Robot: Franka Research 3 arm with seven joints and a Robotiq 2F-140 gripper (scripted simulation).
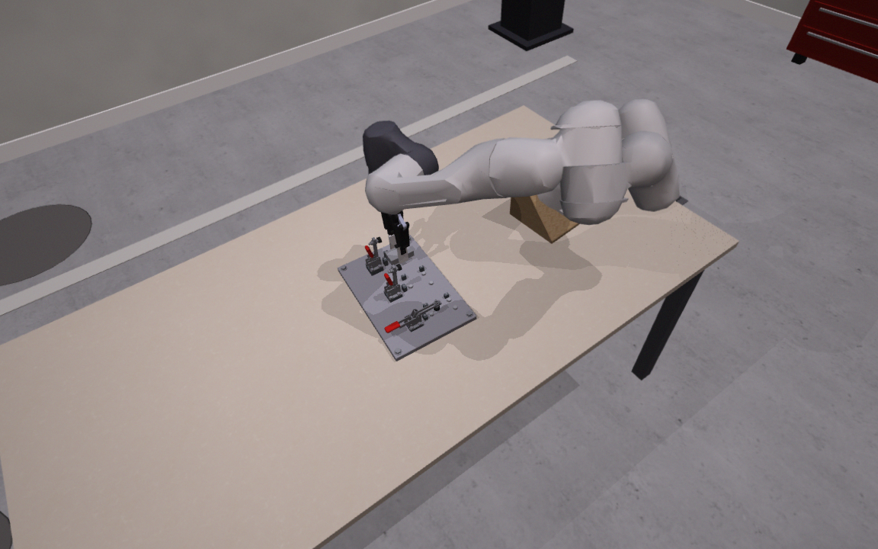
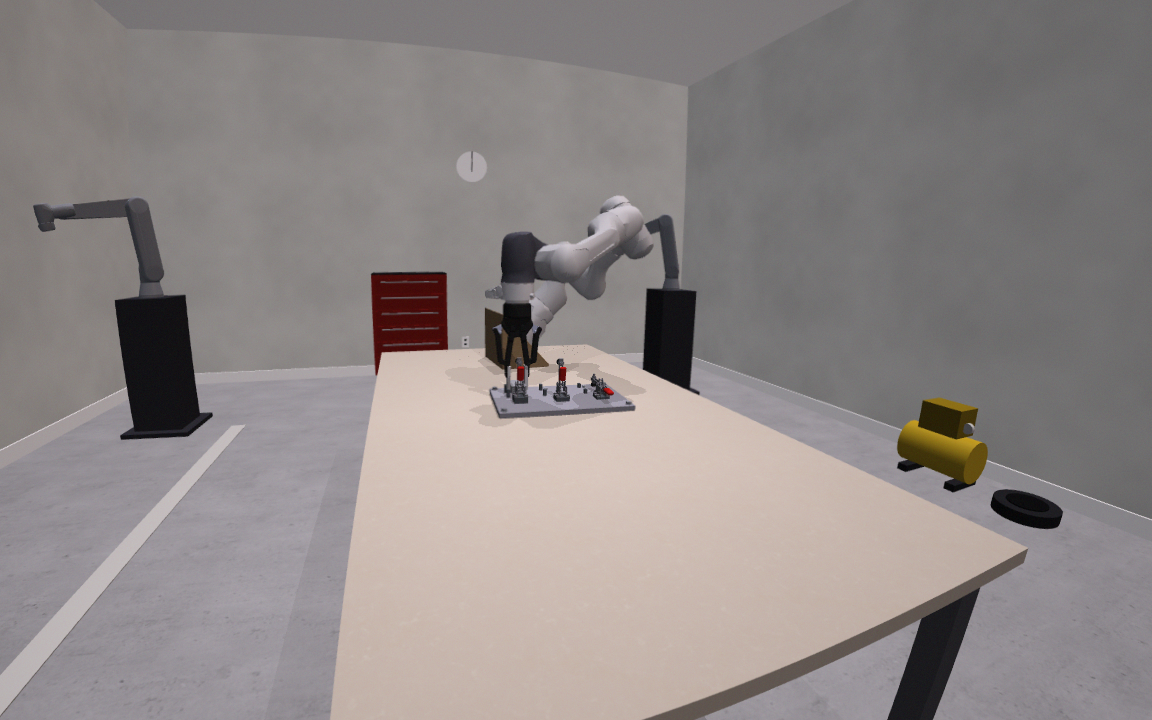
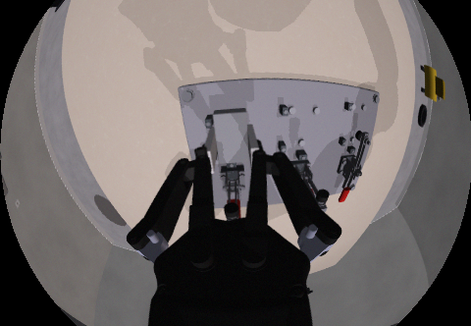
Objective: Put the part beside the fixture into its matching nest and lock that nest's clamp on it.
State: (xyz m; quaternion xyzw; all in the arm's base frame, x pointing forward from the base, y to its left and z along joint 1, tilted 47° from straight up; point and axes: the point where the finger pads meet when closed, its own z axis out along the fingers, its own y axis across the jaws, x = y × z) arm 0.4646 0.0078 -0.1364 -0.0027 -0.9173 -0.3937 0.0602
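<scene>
Right now the part is 30 mm below my hand. From my hand the other things lie so: grey fixture plate 100 mm to the left, 50 mm below, 50 mm ahead.
</scene>
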